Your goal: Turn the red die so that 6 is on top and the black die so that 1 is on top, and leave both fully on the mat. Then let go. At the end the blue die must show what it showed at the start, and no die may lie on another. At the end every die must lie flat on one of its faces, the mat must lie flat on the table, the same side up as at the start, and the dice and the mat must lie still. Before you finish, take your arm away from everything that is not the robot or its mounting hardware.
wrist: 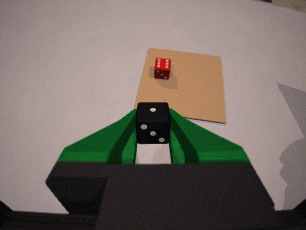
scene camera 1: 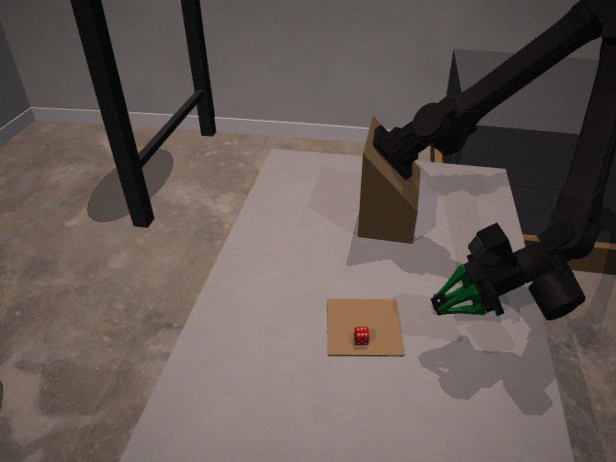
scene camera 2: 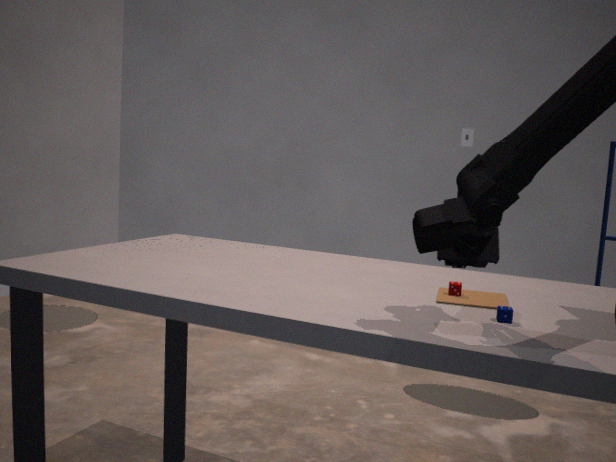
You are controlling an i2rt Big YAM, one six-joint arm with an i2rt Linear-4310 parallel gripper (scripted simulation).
Labels:
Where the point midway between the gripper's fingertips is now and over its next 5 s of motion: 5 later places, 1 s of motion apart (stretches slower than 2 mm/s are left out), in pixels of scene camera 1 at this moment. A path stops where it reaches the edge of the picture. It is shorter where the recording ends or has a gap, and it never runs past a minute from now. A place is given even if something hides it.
My gripper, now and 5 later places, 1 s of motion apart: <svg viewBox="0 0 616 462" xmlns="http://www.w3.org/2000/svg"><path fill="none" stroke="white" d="M436 306L428 330L427 334L442 329L457 308L442 297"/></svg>

